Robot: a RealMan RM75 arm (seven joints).
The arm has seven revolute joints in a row. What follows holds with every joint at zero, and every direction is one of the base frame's.
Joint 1 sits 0.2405 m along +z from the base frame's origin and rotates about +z.
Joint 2 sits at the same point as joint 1 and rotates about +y.
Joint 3 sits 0.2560 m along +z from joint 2 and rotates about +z.
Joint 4 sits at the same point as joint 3 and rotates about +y.
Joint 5 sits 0.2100 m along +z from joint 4 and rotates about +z.
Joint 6 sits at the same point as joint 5 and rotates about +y.
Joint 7 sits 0.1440 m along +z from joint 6 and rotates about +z.
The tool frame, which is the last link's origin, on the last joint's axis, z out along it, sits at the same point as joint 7; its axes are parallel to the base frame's.
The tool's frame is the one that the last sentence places.
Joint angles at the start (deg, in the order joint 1, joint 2, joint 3, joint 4, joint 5, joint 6, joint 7):
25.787, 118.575, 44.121, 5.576, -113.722, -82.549, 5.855
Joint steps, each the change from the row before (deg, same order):
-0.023, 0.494, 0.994, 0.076, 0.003, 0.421, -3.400
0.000, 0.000, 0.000, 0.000, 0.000, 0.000, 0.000
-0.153, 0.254, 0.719, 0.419, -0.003, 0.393, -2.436
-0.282, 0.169, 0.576, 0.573, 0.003, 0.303, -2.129
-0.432, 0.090, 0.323, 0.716, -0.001, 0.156, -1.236
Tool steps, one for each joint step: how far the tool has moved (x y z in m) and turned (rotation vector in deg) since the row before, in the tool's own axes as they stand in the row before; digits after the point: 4 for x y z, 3 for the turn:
0.0017, 0.0012, -0.0011, 0.998, 0.423, -2.782
0.0000, 0.0000, 0.0000, 0.000, 0.000, 0.000
0.0011, 0.0009, -0.0009, 0.739, 0.351, -1.790
0.0009, 0.0007, -0.0012, 0.651, 0.302, -1.471
0.0006, 0.0006, -0.0018, 0.470, 0.210, -0.591

